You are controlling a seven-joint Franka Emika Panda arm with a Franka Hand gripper.
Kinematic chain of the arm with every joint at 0, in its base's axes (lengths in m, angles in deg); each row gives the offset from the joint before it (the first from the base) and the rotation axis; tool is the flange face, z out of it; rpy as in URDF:
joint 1: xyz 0 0 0.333 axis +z
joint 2: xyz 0 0 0 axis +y
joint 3: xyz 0 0 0.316 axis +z
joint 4: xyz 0.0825 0 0 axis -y
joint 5: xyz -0.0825 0 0.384 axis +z
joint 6: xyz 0 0 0 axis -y
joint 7: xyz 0.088 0 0 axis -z
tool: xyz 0 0 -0.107 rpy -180 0 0
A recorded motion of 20 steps. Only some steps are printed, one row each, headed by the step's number.
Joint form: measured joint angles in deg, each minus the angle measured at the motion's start. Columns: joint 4, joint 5, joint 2, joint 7, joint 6, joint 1, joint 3.
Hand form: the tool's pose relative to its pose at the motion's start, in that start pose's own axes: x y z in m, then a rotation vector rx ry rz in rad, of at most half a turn. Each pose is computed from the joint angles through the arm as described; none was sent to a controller.
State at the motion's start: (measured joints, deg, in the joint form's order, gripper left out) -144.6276 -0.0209 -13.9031 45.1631 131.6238 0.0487 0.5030
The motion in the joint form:
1: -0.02 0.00 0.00 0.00 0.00 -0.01 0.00
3: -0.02 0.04 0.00 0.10 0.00 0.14 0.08
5: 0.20 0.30 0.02 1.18 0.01 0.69 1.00
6: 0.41 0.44 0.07 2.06 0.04 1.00 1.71
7: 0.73 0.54 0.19 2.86 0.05 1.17 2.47
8: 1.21 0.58 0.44 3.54 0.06 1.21 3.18
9: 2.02 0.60 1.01 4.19 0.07 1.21 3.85
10: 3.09 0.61 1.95 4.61 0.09 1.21 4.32
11: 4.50 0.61 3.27 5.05 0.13 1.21 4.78
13: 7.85 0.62 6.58 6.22 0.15 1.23 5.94
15: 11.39 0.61 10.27 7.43 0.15 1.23 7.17
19: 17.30 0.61 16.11 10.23 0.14 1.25 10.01
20: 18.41 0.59 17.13 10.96 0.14 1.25 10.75
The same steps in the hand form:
1: 0.0000 0.0001 0.0002 -0.0002 -0.0002 0.0002
3: -0.0013 -0.0011 0.0001 -0.0001 -0.0004 -0.0016
5: -0.0086 -0.0098 -0.0014 0.0025 0.0021 -0.0050
6: -0.0136 -0.0160 -0.0026 0.0044 0.0049 -0.0055
7: -0.0178 -0.0220 -0.0041 0.0062 0.0084 -0.0064
8: -0.0204 -0.0278 -0.0057 0.0081 0.0124 -0.0069
9: -0.0216 -0.0347 -0.0074 0.0105 0.0162 -0.0070
10: -0.0206 -0.0417 -0.0081 0.0125 0.0180 -0.0079
11: -0.0185 -0.0504 -0.0082 0.0147 0.0189 -0.0085
13: -0.0145 -0.0714 -0.0064 0.0179 0.0168 -0.0091
15: -0.0110 -0.0937 -0.0018 0.0201 0.0102 -0.0100
19: -0.0133 -0.1349 0.0054 0.0317 -0.0029 -0.0108
20: -0.0156 -0.1436 0.0063 0.0355 -0.0054 -0.0109

